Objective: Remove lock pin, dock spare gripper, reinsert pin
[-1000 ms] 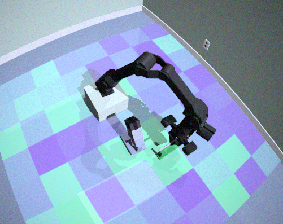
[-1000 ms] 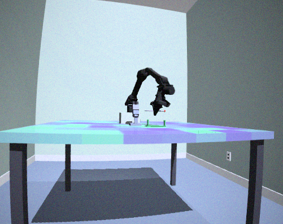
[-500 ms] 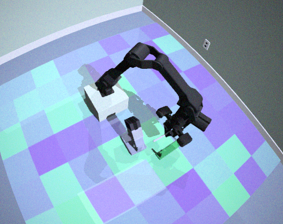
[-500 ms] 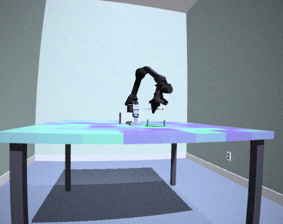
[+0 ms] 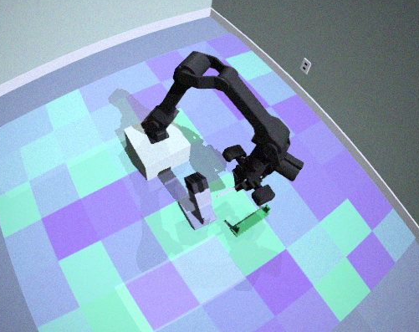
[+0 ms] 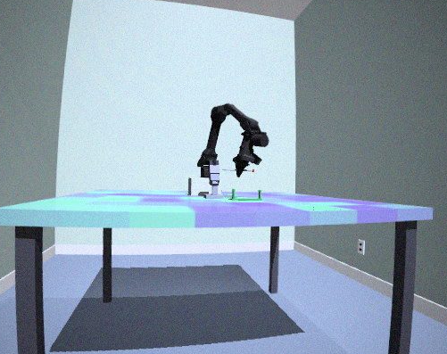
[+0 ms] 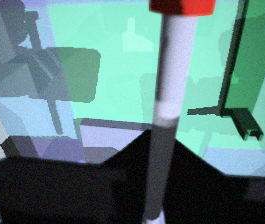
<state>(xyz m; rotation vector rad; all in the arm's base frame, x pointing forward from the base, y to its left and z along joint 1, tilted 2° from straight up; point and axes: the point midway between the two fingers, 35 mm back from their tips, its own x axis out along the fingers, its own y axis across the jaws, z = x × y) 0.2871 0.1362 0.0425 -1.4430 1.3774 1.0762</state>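
The grey mount is 10 mm behind my gripper tip, 110 mm to the right of it and 50 mm below it. Also, from my gripper tip: spare gripper (30 mm behind, 110 mm to the right, 20 mm above); green rack (80 mm ahead, 20 mm to the left, 80 mm below).
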